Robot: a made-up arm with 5 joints.
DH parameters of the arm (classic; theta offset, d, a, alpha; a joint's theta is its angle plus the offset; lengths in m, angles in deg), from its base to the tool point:
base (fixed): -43.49 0 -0.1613 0
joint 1: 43.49 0.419 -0.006 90
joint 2: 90 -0.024 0.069 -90
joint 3: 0 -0.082 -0.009 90
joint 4: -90 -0.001 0.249 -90
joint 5: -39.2 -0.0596 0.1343 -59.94
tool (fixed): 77.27 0.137 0 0
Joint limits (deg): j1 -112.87..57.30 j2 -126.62..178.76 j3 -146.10..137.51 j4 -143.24..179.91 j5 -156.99..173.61
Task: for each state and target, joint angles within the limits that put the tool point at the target. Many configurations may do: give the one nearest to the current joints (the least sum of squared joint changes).
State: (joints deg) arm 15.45 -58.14 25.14 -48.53 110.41
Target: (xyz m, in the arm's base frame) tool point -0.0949 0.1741 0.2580
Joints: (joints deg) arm 11.19 -50.26 36.54 -56.23 139.86
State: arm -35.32 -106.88 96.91 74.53 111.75
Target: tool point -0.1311 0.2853 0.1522
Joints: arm -35.29 -82.45 102.86 41.83 92.48
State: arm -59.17 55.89 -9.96 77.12 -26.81
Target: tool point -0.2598 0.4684 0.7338
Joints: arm -70.96 63.75 2.37 84.23 -21.89
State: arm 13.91 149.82 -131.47 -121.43 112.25
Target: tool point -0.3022 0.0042 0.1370
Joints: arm 29.51 144.90 -146.10 -111.77 96.25
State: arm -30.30 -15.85 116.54 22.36 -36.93
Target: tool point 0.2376 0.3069 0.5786
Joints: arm -13.93 4.12 114.53 40.45 -71.58
